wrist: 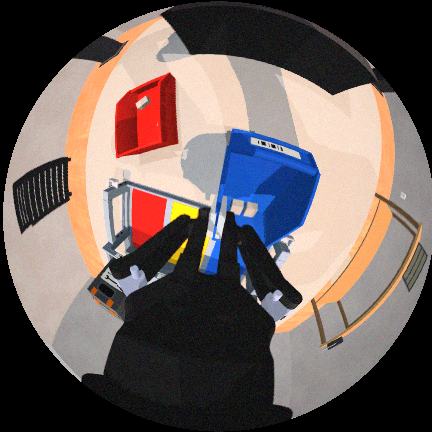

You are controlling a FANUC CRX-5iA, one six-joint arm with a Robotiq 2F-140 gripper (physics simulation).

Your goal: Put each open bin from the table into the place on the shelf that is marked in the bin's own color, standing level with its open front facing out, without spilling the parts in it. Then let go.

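Places are measured from the arm's base along level axes (x ahead, y left, z up), in millimetres.
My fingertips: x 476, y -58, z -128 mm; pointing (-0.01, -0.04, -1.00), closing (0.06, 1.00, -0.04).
Observation:
Ahead of a thing's pixels: the offset from my fingertips to its top centre. "pt": to the spot under its first point. Level surfaces: height alone.
My gripper (pixel 219 203) is shut on the near left side wall of the blue bin @[pt dx -49, dy +86, dz +3 mm] (pixel 280 182). The blue bin hangs between and right of the fingers, with two small beige parts @[pt dx +17, dy +45, dz -45 mm] (pixel 244 207) inside; a white barcode label shows on its far edge. The red bin @[pt dx -149, dy -170, dz -61 mm] (pixel 149 120) sits on the table at the upper left, with a pale part @[dx -200, dy -194, dz -46 mm] (pixel 143 103) in it. The grey shelf @[pt dx +49, dy -228, dz +13 mm] (pixel 110 215) is below the red bin, partly behind the fingers. Its red mark @[pt dx +77, dy -164, dz -58 mm] (pixel 149 217) and yellow mark @[pt dx +51, dy -76, dz -58 mm] (pixel 183 212) show. Blue also shows low between the fingers, partly hidden.
The pale table @[dz -64 mm] (pixel 200 85) has an orange wooden edge. A large black shape (pixel 260 42) covers the top of the view. A dark box with orange details @[dx +191, dy -203, dz +159 mm] (pixel 106 290) is at the lower left. A black slatted panel (pixel 42 192) is at the left, a wooden frame (pixel 365 320) at the right.

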